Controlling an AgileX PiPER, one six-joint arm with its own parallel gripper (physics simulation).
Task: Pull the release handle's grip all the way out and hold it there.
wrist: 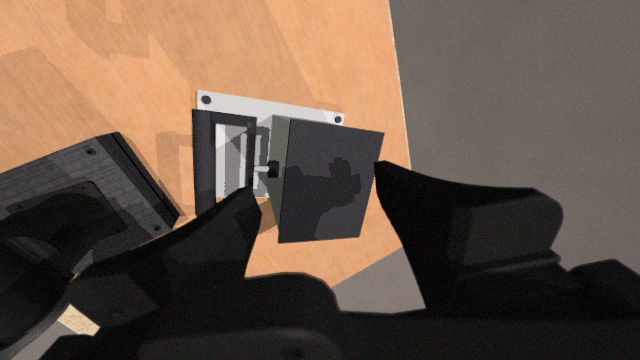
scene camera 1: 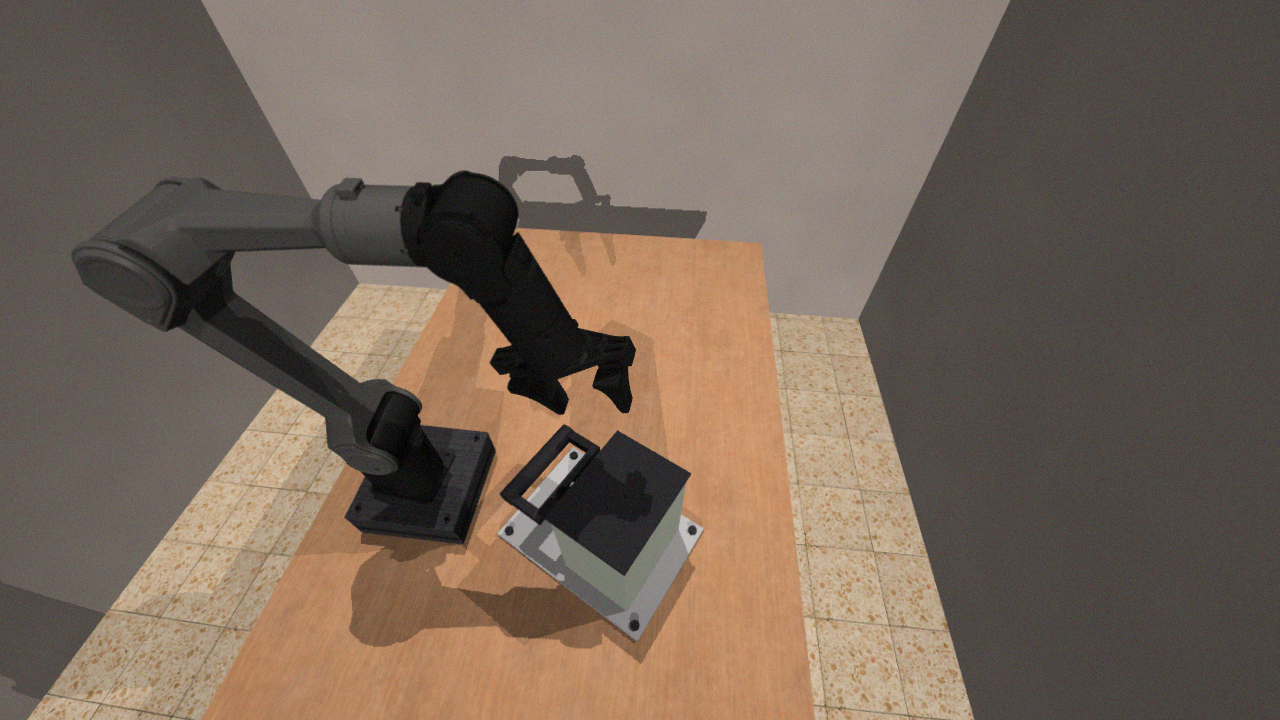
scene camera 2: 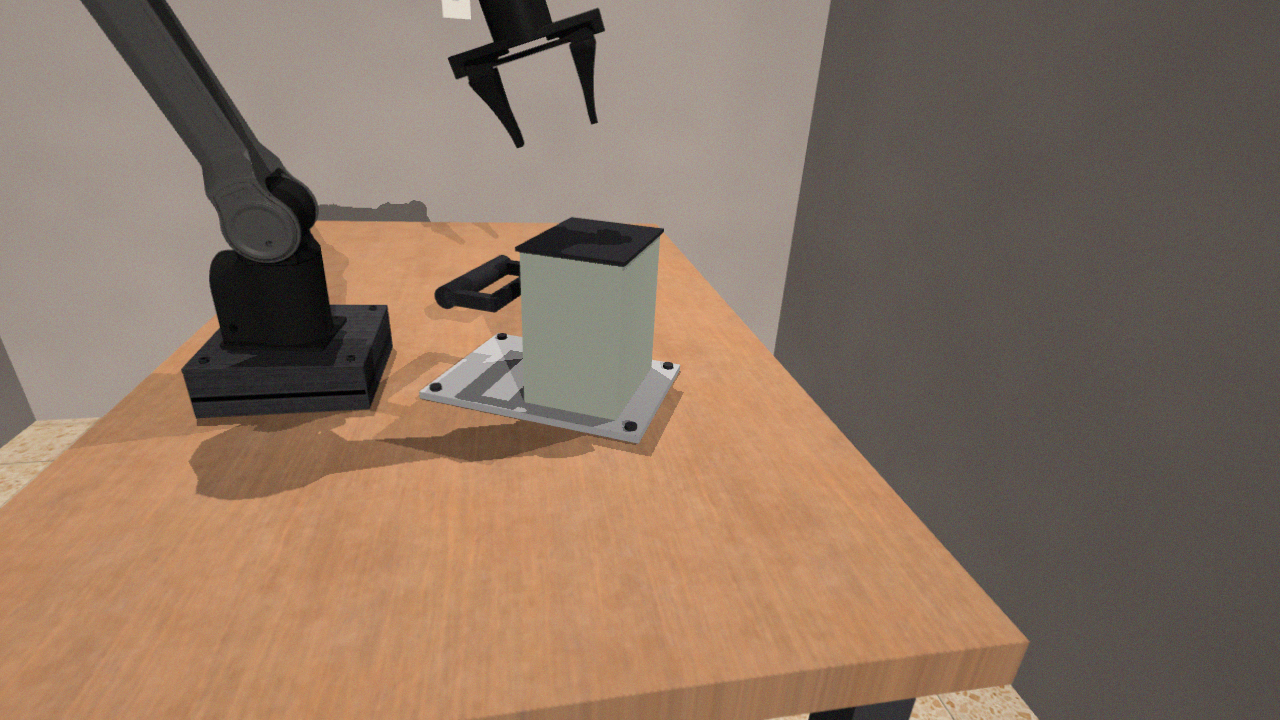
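Observation:
The release handle is a black rectangular frame with a thick grip bar (scene camera 1: 535,460) (scene camera 2: 471,280) (wrist: 203,155) on its outer side, facing the arm's base. A short pale rod (wrist: 261,169) joins the frame to a green-grey box (scene camera 1: 657,546) (scene camera 2: 572,331) (wrist: 280,150) with a black lid. The frame stands close to the box. My gripper (scene camera 1: 597,411) (scene camera 2: 556,134) (wrist: 314,189) is open and empty, high above and behind the box and handle. In the wrist view its left finger covers the lower end of the grip bar.
The box stands on a light bolted plate (scene camera 1: 637,626) (scene camera 2: 438,395) (wrist: 270,106). The arm's black base (scene camera 1: 420,519) (scene camera 2: 286,385) (wrist: 107,155) is on the table (scene camera 1: 716,662) (scene camera 2: 537,573) (wrist: 175,30), left of the handle. Walls stand behind and to the right.

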